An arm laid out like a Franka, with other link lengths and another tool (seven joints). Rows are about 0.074 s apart.
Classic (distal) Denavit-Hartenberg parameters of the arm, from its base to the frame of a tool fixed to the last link. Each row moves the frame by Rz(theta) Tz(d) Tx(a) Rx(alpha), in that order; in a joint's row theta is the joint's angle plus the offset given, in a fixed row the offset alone. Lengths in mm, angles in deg.
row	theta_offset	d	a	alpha
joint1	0	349.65	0	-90
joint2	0	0	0	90
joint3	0	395	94.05	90
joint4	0	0	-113.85	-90
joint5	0	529.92	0	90
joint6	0	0	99.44	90
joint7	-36	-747.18	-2.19	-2.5
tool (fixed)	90	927.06	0	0
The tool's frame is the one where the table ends.
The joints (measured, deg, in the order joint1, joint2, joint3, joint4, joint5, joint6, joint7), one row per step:
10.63 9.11 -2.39 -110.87 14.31 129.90 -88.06
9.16 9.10 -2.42 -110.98 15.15 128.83 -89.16
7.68 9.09 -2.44 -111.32 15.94 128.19 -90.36
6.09 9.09 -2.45 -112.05 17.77 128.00 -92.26
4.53 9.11 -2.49 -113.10 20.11 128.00 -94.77
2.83 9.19 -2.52 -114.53 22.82 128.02 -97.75
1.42 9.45 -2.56 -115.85 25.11 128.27 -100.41
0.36 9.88 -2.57 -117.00 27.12 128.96 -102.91
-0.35 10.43 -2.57 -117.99 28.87 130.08 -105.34
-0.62 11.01 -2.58 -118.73 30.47 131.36 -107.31
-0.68 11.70 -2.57 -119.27 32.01 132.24 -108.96
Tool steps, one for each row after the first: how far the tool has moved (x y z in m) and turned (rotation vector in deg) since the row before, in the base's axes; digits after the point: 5 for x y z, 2 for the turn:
-0.00003 -0.01966 -0.00355 0.54 1.00 -0.63
-0.00068 -0.01991 -0.00503 0.50 0.76 -0.60
-0.00193 -0.02039 -0.00782 1.28 0.59 -0.66
-0.00384 -0.01970 -0.01077 1.63 0.52 -0.43
-0.00655 -0.02085 -0.01534 1.90 0.68 -0.38
-0.00626 -0.01748 -0.01608 1.54 0.50 -0.33
-0.00490 -0.01311 -0.01558 1.20 0.07 -0.16
-0.00347 -0.00921 -0.01467 0.81 -0.36 0.07
-0.00177 -0.00418 -0.01218 0.61 -0.56 0.05
-0.00174 -0.00068 -0.01238 0.68 -0.20 0.13

